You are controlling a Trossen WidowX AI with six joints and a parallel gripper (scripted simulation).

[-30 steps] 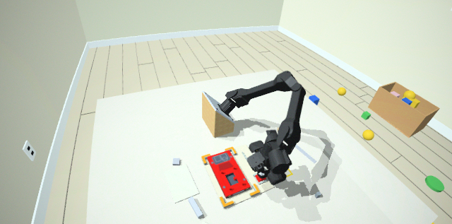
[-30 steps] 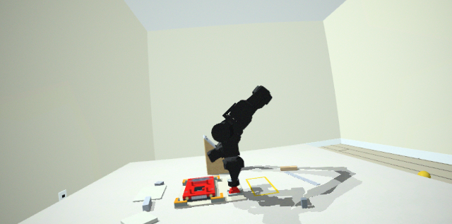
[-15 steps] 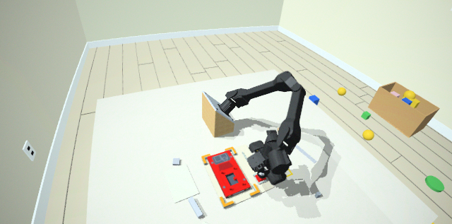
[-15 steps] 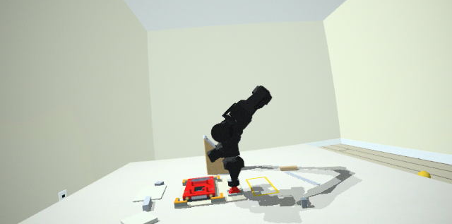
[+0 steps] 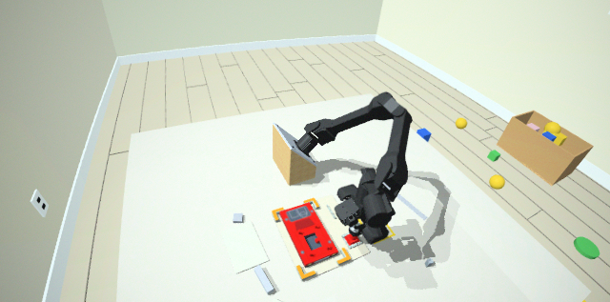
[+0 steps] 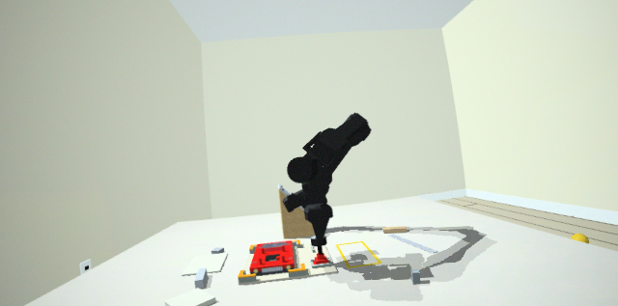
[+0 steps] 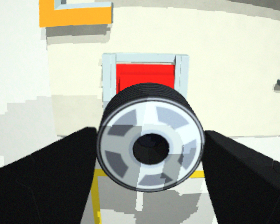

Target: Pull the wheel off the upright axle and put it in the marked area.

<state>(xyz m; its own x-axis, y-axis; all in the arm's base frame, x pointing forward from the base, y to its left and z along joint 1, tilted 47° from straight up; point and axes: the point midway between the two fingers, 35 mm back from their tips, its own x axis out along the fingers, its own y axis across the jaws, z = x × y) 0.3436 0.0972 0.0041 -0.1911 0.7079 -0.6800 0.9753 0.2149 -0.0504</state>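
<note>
The upright axle lies 30 mm below my gripper tip. From my gripper tip the other things lie so: white sheet: 60 mm behind, 330 mm to the right, 60 mm below; wheel: right at my gripper tip.
</note>
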